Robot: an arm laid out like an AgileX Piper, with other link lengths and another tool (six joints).
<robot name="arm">
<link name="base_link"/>
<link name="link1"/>
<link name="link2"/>
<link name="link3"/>
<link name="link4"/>
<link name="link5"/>
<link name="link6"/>
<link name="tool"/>
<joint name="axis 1" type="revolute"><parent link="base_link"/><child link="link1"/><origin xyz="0 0 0.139" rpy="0 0 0"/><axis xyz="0 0 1"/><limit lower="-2.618" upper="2.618"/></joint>
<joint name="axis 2" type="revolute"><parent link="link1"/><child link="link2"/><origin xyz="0 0 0" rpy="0 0 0"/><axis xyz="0 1 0"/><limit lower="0" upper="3.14"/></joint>
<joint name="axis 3" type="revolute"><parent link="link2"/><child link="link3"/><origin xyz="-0.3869 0 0.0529" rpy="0 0 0"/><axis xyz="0 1 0"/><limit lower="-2.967" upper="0"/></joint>
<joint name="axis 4" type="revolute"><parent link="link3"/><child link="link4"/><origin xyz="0.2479 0 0.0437" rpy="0 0 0"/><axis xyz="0.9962 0 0.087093"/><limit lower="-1.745" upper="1.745"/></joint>
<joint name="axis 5" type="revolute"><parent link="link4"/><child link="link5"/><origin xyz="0 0 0" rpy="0 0 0"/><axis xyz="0 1 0"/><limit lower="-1.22" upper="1.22"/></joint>
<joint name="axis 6" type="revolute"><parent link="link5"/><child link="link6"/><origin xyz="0.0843 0 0.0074" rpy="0 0 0"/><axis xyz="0.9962 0 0.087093"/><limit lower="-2.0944" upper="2.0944"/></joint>
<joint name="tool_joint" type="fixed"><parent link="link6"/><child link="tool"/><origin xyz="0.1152 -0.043 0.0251" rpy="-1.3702 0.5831 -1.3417"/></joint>
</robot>
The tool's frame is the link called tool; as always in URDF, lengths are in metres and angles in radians.
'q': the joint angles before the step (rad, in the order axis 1, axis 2, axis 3, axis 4, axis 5, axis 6). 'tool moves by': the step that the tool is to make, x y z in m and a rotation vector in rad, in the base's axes. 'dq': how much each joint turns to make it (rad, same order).
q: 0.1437, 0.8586, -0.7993, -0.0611, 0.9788, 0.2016
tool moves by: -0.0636, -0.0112, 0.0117, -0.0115, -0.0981, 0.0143
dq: 0.0000, -0.2244, 0.0061, -0.0082, 0.1214, -0.0297
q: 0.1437, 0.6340, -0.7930, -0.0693, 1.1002, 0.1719
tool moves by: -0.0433, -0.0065, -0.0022, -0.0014, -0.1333, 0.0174
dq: 0.0005, -0.1921, 0.0366, -0.0021, 0.0222, -0.0270
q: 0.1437, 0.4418, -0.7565, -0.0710, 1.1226, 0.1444
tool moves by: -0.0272, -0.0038, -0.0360, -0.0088, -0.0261, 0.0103
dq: -0.0001, -0.1414, 0.1067, 0.0001, 0.0091, -0.0169
